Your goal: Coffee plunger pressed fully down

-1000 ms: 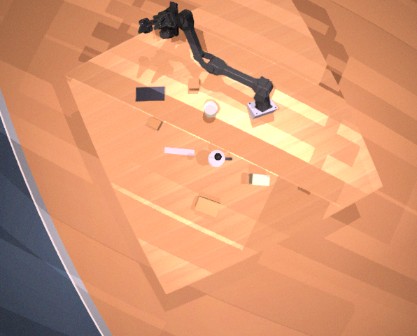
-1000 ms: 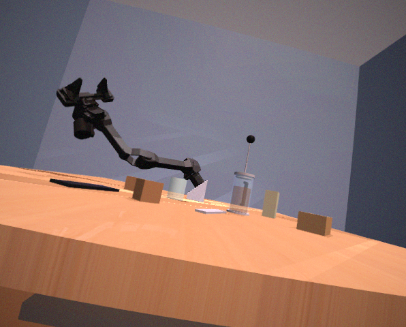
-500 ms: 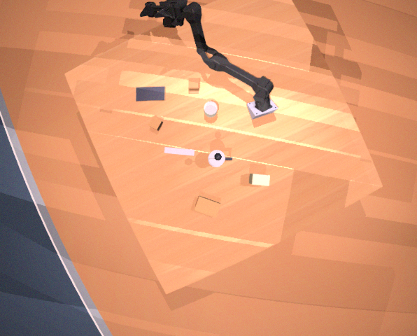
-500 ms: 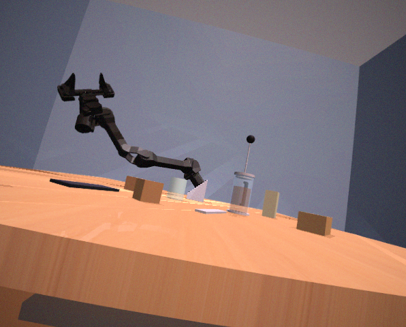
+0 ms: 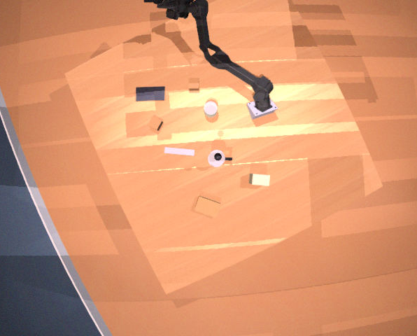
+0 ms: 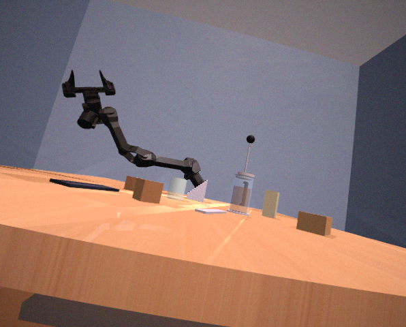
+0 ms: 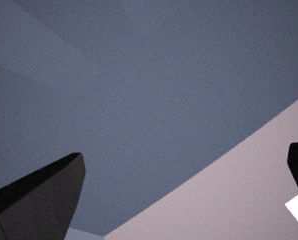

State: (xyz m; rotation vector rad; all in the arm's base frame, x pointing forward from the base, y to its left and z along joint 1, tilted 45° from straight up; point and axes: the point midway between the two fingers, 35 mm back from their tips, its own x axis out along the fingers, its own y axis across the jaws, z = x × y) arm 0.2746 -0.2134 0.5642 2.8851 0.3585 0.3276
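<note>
Now: gripper tip 5 cm short of the glass coffee press, 65 cm to the right of it and 26 cm above it. The rest, counted from my gripper tip: cream block: 6 cm behind, 83 cm to the left, 34 cm below; then flat pale strip: 21 cm ahead, 52 cm to the left, 39 cm below; then dark flat pad: 19 cm ahead, 19 cm to the left, 39 cm below.
</note>
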